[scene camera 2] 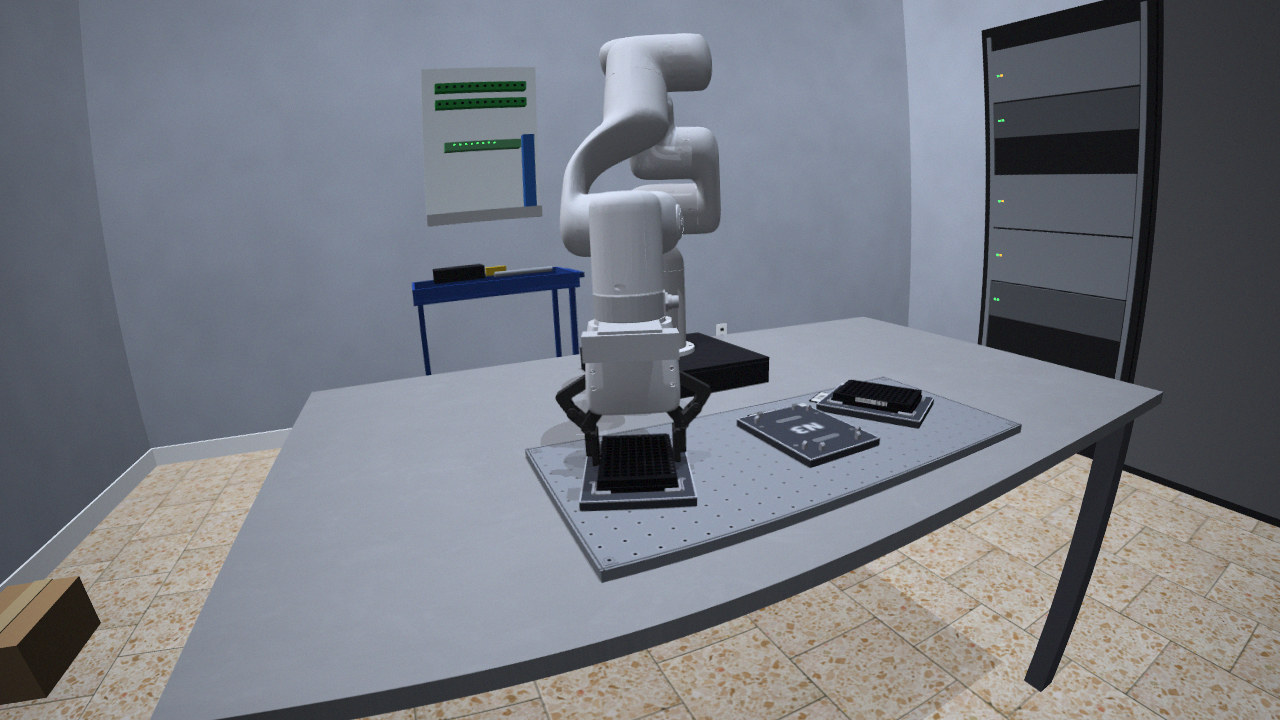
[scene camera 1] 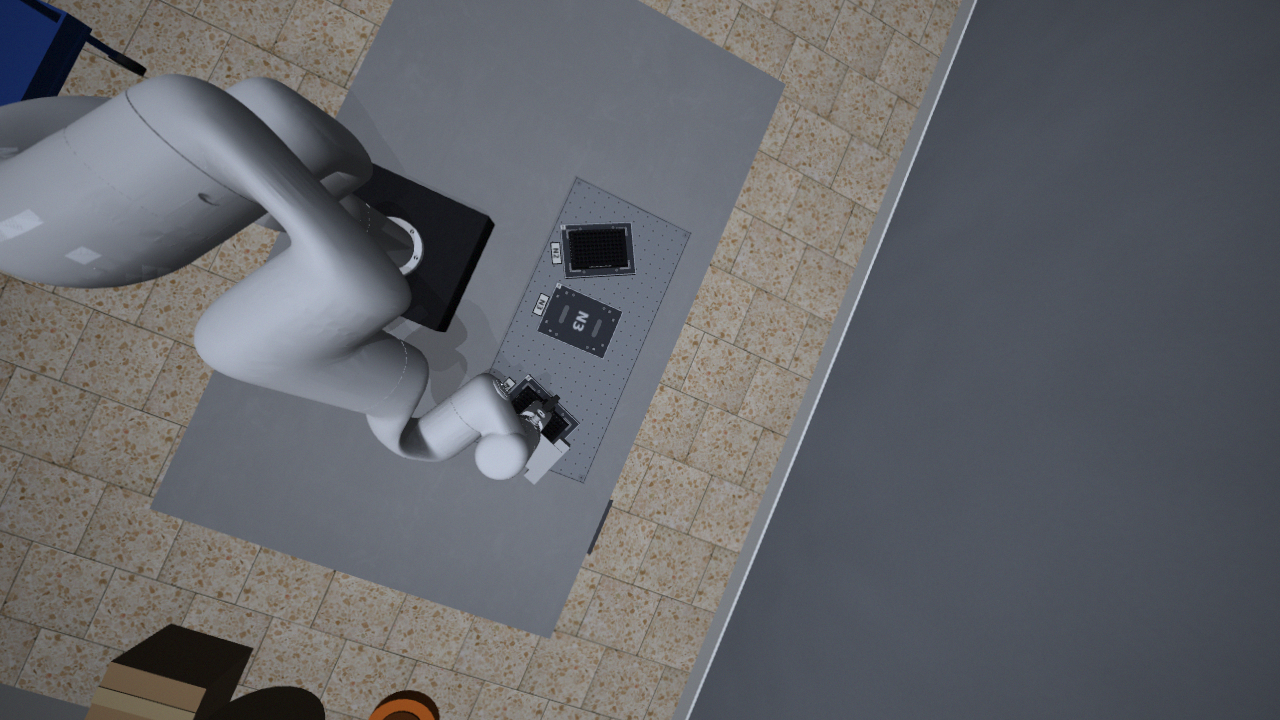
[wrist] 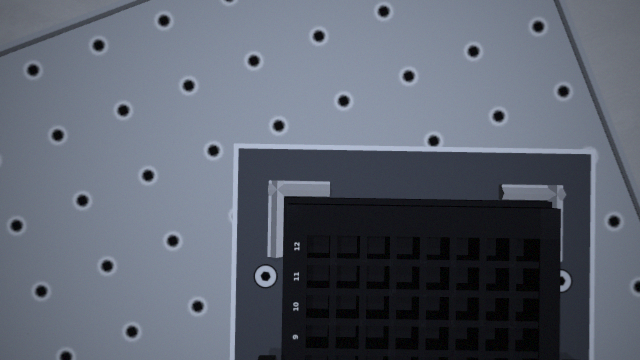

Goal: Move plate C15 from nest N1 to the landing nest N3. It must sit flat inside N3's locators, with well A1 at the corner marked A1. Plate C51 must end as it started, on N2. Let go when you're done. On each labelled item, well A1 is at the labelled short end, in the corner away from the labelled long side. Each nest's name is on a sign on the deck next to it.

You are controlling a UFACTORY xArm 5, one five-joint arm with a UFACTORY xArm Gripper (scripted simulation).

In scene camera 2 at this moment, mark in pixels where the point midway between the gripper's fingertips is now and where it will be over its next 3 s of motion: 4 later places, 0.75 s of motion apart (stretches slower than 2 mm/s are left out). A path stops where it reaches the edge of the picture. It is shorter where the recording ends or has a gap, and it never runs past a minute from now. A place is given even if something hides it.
My gripper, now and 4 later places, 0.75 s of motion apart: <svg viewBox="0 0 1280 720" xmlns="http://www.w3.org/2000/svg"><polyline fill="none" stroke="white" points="636,459 636,454 635,444 634,424 634,396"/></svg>
